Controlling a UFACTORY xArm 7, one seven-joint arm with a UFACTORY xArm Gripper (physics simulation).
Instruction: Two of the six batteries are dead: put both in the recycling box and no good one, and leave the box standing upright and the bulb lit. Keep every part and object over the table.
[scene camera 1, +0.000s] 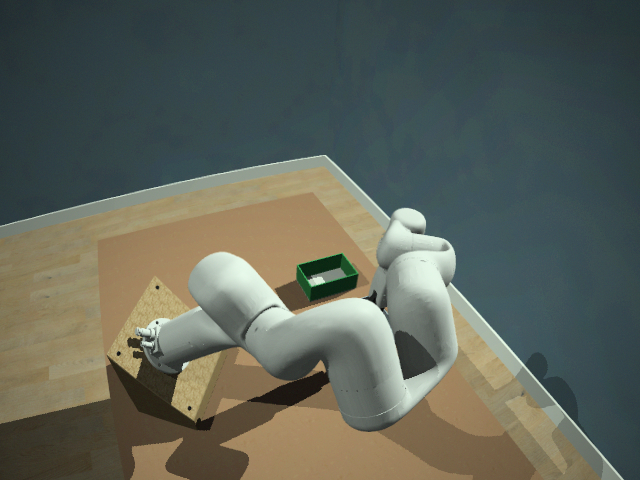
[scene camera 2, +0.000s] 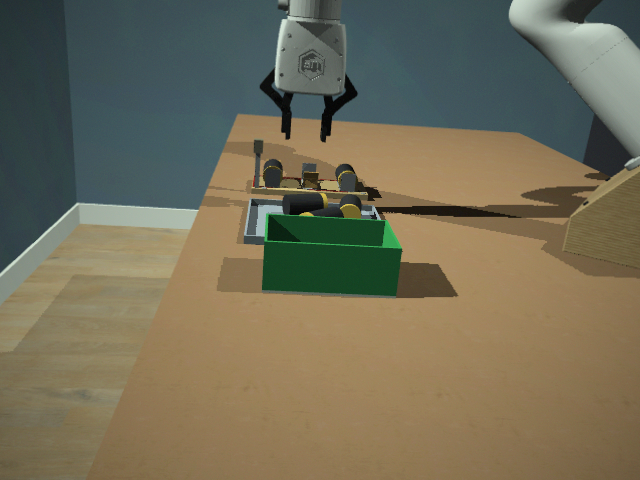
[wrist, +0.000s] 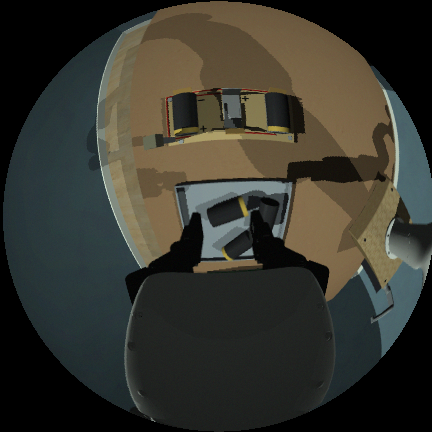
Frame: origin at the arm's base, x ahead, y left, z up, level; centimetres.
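Seen in the pictures: gripper, fingertip midpoint: (scene camera 2: 305, 139) (wrist: 225, 223); arm's base, link origin: (scene camera 1: 166, 346) (wrist: 395, 237).
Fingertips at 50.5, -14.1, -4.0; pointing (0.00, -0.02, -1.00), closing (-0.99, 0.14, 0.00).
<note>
Offsets run from my fingertips to a thing's top centre, as dx, dy, dz. "pt": to the spot under its first point. Level surfaces: height alone.
My gripper (scene camera 2: 305, 135) (wrist: 225, 223) is open and empty, high above the tray area. The green recycling box @[+1.3, +27.1, -5.3] (scene camera 1: 333, 290) (scene camera 2: 330, 268) stands upright; a pale patch shows on its floor. Behind it the grey tray @[-0.9, +8.1, -10.1] (scene camera 2: 253, 239) (wrist: 200, 192) holds three black batteries: one @[+0.0, +3.9, -7.6] (scene camera 2: 302, 203) (wrist: 225, 212), a second @[-6.5, +6.2, -7.6] (scene camera 2: 350, 205) (wrist: 268, 211) and a third @[-0.8, +11.8, -7.6] (scene camera 2: 325, 212) (wrist: 239, 245). Beyond, the holder board @[dz -10.3] (scene camera 2: 310, 192) (wrist: 210, 116) carries a left battery (scene camera 2: 272, 173) (wrist: 185, 111) and a right battery (scene camera 2: 345, 177) (wrist: 277, 111). I cannot make out a sixth battery or a lit bulb.
A lever @[pt +6.1, -9.3, -6.0] (scene camera 2: 257, 162) (wrist: 153, 141) with a grey block end sticks up at the holder's left end. The wooden arm base (scene camera 1: 199, 384) (scene camera 2: 602, 222) (wrist: 372, 232) stands to the side. The arm hides the tray and holder in scene camera 1. The table's edge runs left of the tray and box in scene camera 2.
</note>
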